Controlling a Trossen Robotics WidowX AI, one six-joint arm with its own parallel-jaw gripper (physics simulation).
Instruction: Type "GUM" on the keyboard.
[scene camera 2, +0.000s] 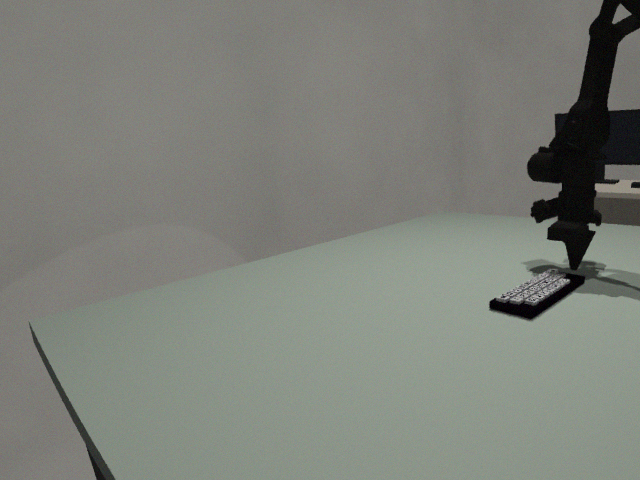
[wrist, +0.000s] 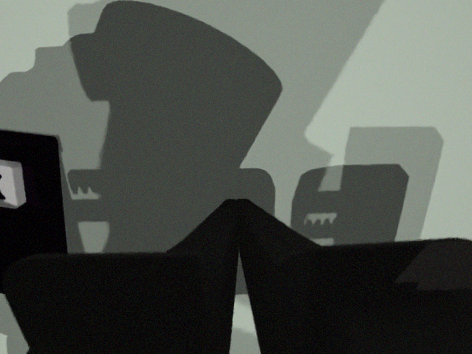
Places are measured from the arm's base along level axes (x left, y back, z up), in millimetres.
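Pixels of known places: gripper, fingertip midpoint: (scene camera 2: 573, 269) (wrist: 236, 209).
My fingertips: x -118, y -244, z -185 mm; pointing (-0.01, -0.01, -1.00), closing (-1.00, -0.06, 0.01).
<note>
For each thing: its top centre in the pictures, then the offset to it from my fingertips. "spot": a spot on its surface instead. Level surfaces: height alone.
- small black keyboard, top centre: (scene camera 2: 541, 284) dx +170, dy -5, dz +18 mm
- white key, surface spot: (wrist: 12, 185) spot: dx +75, dy -16, dz +18 mm
- pale green table, surface height: dz +0 mm
A small black keyboard (scene camera 2: 555, 299) (wrist: 35, 220) with rows of white keys lies on the table at the right in the scene view. Its key letters are too small to read there. In the wrist view one end of it shows at the left edge, with part of a white key (wrist: 12, 185) that bears a partly cut-off letter, perhaps X. My gripper (scene camera 2: 574, 268) (wrist: 236, 209) is shut and empty, pointing down. Its tips are low, close to the keyboard's far end in the scene view. In the wrist view the tips are to the right of the keyboard's end, over the table.
The pale green table (scene camera 2: 310, 351) has its left edge at the lower left of the scene view. A dark monitor (scene camera 2: 622, 136) stands on a light desk (scene camera 2: 620, 206) behind the arm. Shadows of the arm fall on the table beside the keyboard.
</note>
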